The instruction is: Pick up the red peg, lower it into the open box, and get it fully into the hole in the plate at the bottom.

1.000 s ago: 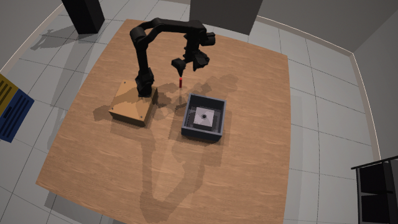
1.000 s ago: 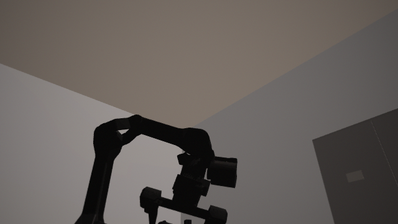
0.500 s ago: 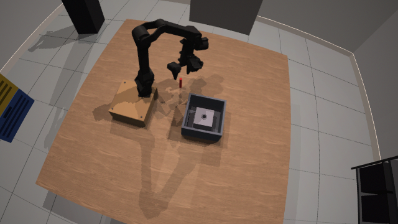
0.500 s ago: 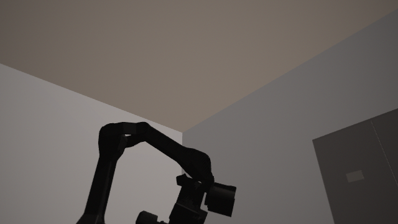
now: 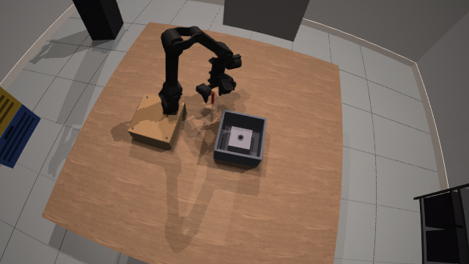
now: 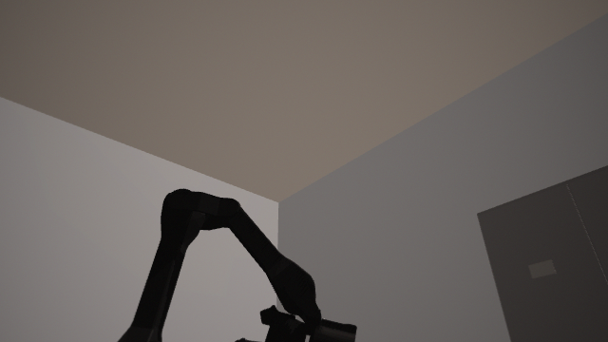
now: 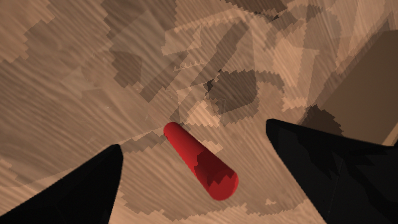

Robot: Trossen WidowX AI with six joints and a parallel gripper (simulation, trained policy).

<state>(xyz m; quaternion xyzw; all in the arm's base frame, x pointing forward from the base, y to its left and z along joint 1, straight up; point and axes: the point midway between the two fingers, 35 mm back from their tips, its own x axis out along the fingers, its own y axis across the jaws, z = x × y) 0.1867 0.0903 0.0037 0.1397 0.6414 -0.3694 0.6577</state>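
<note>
The red peg lies 10 mm to the left of my gripper tip. From my gripper tip the other things lie so: dark grey box (130 mm ahead, 200 mm to the right, 10 mm below); light grey plate (130 mm ahead, 200 mm to the right, 10 mm above).
</note>
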